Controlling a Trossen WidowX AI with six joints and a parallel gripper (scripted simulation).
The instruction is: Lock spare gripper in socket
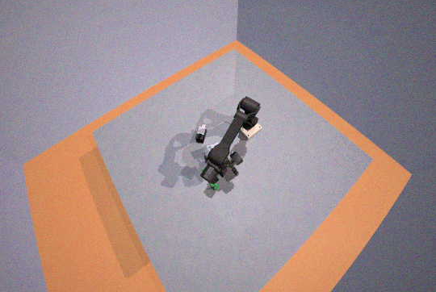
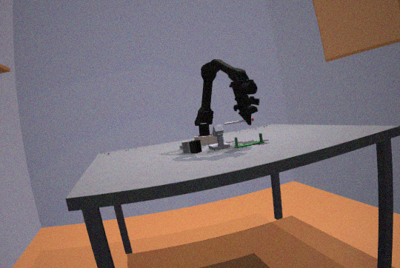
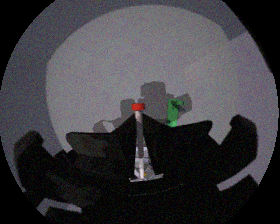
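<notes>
My gripper tip is now 9 cm short of the green bar-shaped rack, 6 cm above it and 5 cm to the left of it. Round my gripper tip: spare gripper (31 cm to the right, 6 cm below, 4 cm behind); then grey socket mount (16 cm to the right, 3 cm below, 1 cm behind).
</notes>
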